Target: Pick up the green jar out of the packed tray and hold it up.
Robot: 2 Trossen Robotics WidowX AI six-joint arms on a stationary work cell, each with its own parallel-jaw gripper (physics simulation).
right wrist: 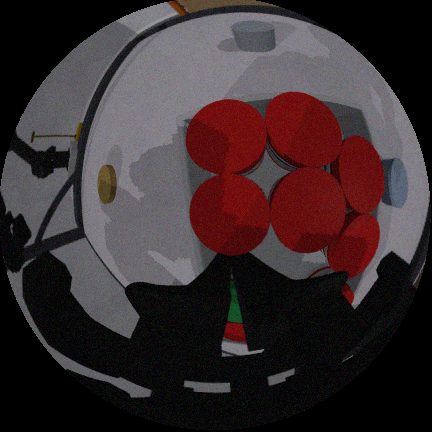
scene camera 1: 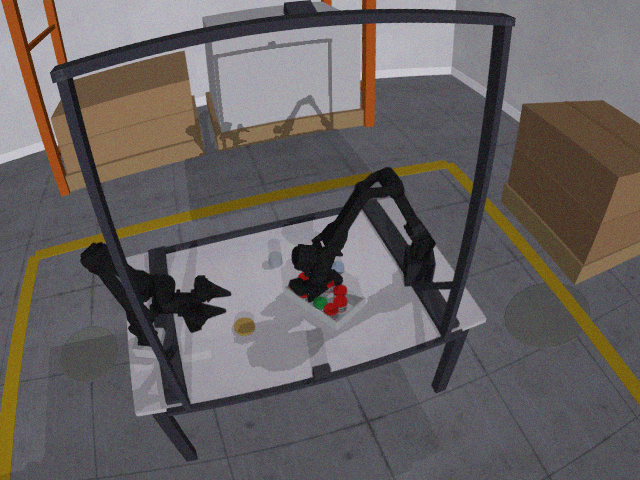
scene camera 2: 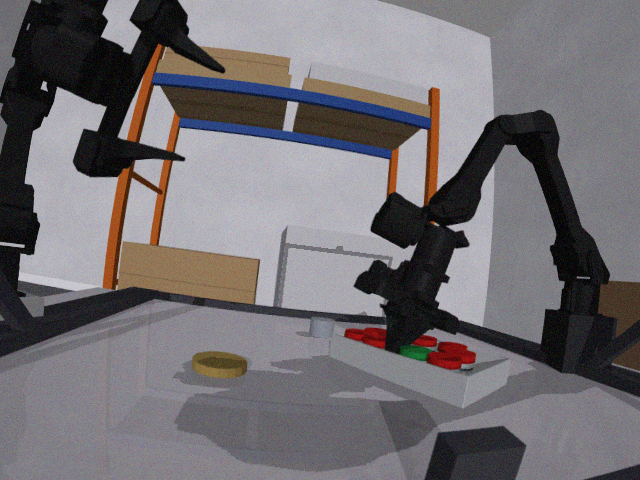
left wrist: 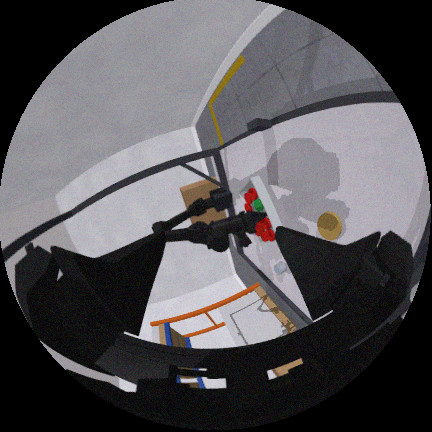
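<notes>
The green jar stands in the pale tray among several red-lidded jars. My right gripper is shut with nothing between its fingertips. It points down at the tray, beside the green lid, between it and other red lids. In the right wrist view the fingers hide most of the green lid; a strip shows through the gap behind the tips. My left gripper is open and empty, raised at the left, away from the tray.
A yellow disc lies left of the tray. A grey-blue cylinder stands behind it. A second bluish cylinder is close to the tray. A dark frame post rises at the table's right.
</notes>
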